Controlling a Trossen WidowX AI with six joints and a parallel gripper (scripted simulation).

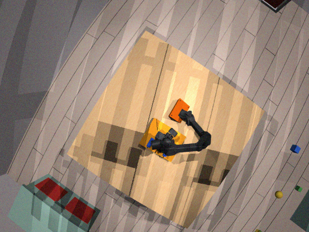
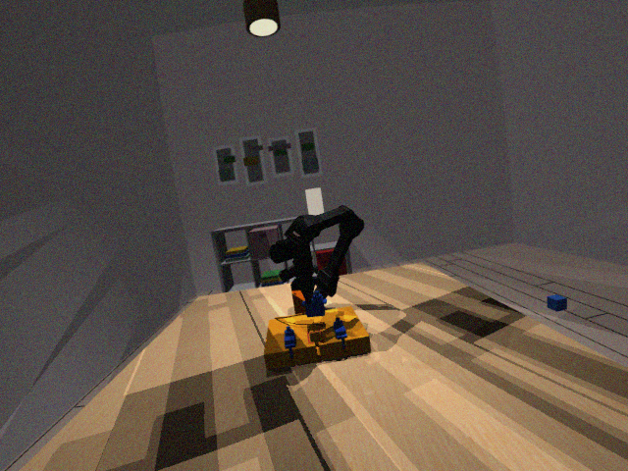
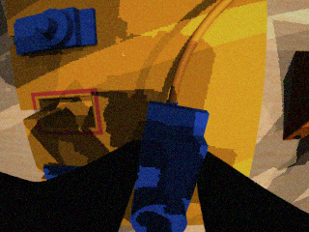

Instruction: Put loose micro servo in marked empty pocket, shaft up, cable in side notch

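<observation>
Right now my gripper tip is 10 cm above the orange robot deck and 1 cm past it.
</observation>
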